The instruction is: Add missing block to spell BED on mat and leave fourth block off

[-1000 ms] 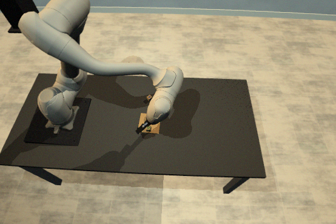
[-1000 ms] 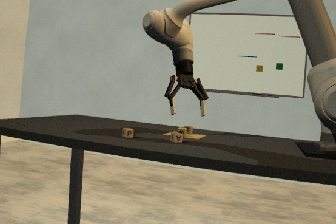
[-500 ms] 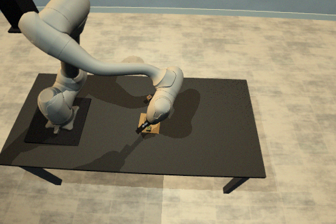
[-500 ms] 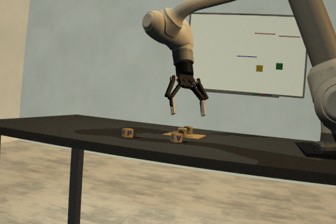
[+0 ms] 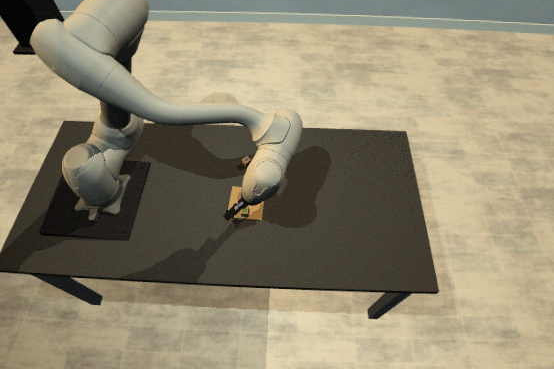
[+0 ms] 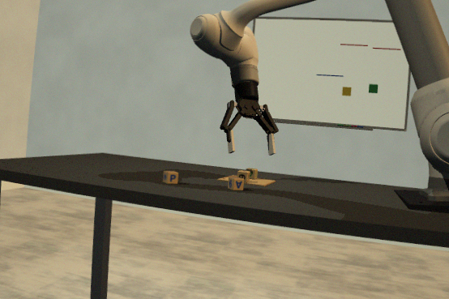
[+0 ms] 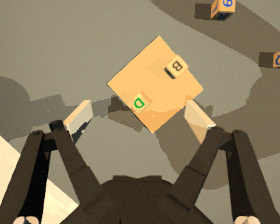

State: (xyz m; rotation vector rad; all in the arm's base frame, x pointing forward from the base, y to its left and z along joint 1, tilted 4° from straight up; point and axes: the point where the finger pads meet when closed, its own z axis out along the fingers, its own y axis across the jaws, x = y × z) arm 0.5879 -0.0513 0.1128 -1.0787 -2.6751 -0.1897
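The blue E block is 14 cm ahead of my hand, 28 cm to the left of it and 7 cm below it. The rest, counted from my hand: tan mat 1 cm behind, 5 cm to the left, 9 cm below; then green D block 1 cm behind, 1 cm to the left, 7 cm below; then black B block 1 cm behind, 10 cm to the left, 7 cm below.
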